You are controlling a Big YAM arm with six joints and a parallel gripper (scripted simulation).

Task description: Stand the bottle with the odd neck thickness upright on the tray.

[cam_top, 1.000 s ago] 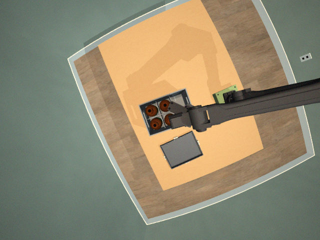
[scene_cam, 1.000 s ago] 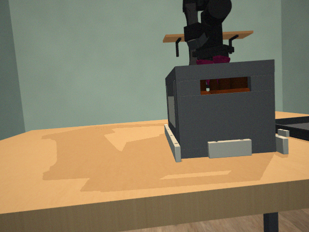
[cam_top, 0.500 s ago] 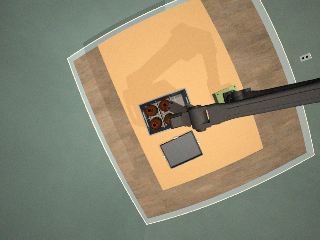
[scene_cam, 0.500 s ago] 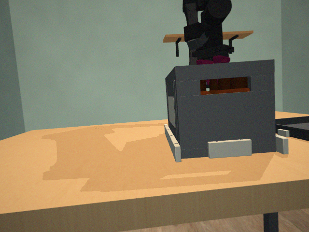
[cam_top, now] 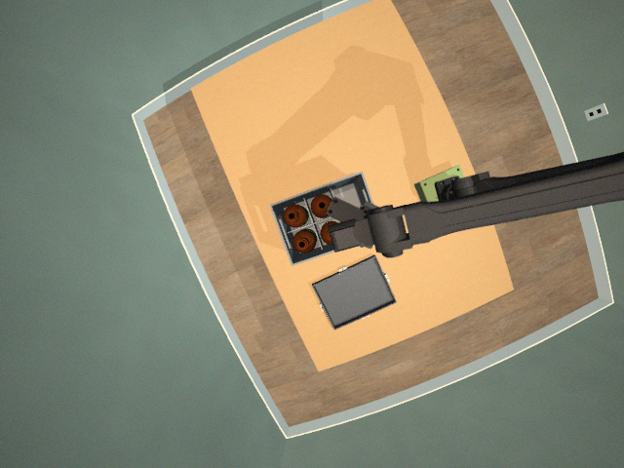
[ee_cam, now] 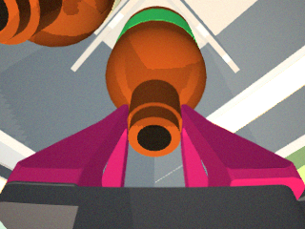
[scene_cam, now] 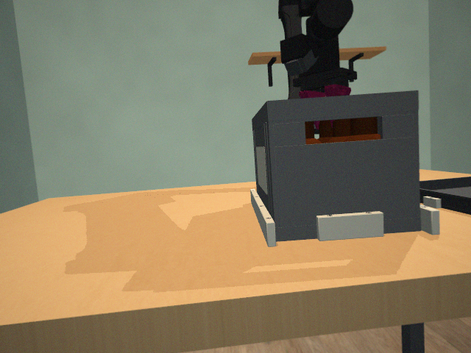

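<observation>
Right now my hand is 9 cm short of the dark grey crate, 7 cm above it and 4 cm to the left of it. The rest, counted from my hand: grey tray: 24 cm to the left, 14 cm below, 8 cm ahead.
</observation>
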